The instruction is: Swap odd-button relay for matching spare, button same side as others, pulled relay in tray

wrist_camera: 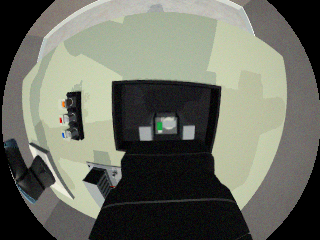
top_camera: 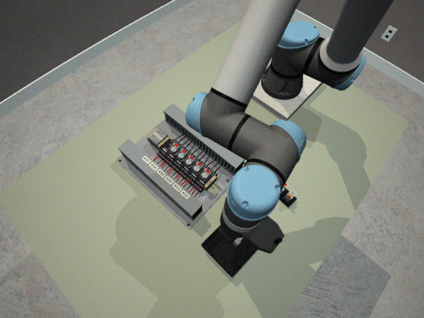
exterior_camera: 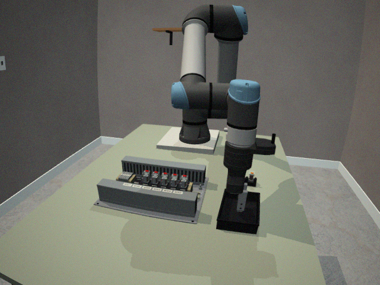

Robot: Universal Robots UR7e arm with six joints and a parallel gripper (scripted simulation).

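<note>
The green-button relay lies 1 cm below my hand. The rest, counted from my hand: orange-button relay: 20 cm behind, 2 cm below, 1 cm to the left; black tray: 3 cm below; blue-button relay: 19 cm behind, 5 cm to the right, 2 cm below.
</note>
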